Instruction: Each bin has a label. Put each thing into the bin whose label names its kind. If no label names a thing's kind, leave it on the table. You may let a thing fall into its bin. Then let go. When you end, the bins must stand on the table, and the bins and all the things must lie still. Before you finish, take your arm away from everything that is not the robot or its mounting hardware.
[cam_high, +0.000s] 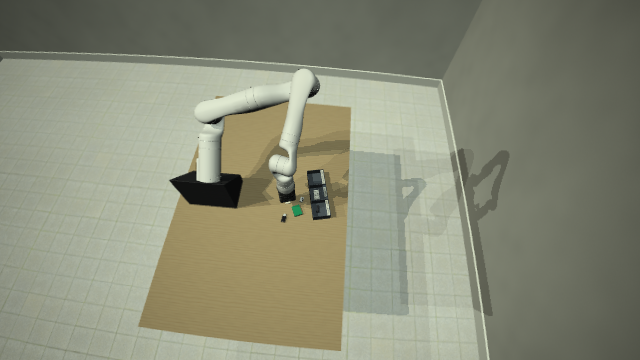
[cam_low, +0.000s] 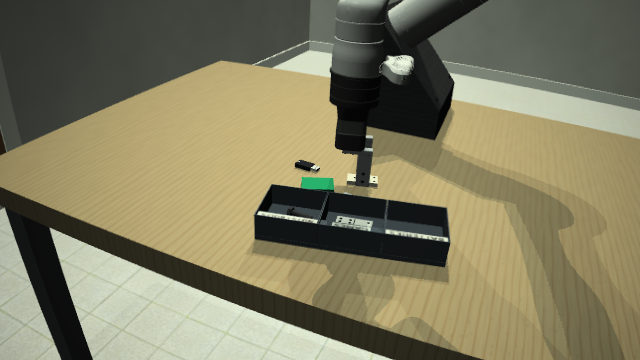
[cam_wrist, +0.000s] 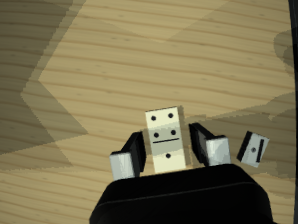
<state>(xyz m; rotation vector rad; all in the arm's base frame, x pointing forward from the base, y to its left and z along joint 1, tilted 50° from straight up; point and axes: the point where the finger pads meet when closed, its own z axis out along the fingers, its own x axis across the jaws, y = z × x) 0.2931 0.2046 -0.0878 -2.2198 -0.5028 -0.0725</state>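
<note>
Now: hand 2 cm above the domino. From my hand the other things lie so: flat green piece (6 cm ahead, 5 cm to the right, 2 cm below); black usb stick (1 cm ahead, 10 cm to the right, 2 cm below); small white thing (7 cm ahead, 1 cm to the left, 2 cm below).
</note>
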